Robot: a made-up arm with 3 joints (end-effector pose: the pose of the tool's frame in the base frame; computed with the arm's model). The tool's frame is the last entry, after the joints.
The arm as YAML. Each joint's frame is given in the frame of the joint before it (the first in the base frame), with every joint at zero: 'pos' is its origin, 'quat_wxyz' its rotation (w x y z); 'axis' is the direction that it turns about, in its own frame. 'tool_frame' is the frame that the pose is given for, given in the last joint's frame.
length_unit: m
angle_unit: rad
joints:
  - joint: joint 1
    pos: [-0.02, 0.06, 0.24]
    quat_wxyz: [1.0, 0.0, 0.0, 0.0]
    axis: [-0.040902, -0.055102, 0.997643]
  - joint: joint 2
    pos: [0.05, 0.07, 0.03]
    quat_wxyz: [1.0, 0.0, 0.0, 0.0]
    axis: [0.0, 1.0, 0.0]
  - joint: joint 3
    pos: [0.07, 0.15, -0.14]
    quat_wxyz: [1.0, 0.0, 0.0, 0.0]
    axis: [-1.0, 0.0, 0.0]
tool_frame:
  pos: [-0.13, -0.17, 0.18]
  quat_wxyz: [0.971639, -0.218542, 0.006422, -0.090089]
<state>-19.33 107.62 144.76</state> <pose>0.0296 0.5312 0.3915 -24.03 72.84 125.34</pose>
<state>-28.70 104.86 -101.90</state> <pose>-0.2123 0.2523 0.4254 -106.29 62.96 148.60</pose>
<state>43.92 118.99 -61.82</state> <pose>-0.0881 -0.0206 0.4197 -130.46 53.23 -122.40</pose>
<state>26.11 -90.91 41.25</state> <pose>-0.1623 0.2242 0.2022 85.38 -78.69 -125.71</pose>
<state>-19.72 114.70 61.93</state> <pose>0.2330 0.2864 0.2847 102.04 73.64 170.51</pose>
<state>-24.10 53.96 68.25</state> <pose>0.1904 0.3194 0.3699 -95.21 45.34 -26.70</pose>
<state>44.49 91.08 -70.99</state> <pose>-0.1572 -0.0764 0.3295 -94.16 78.60 -95.65</pose>
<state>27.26 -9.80 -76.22</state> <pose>0.0165 0.0774 0.0021 49.87 -1.48 23.29</pose>
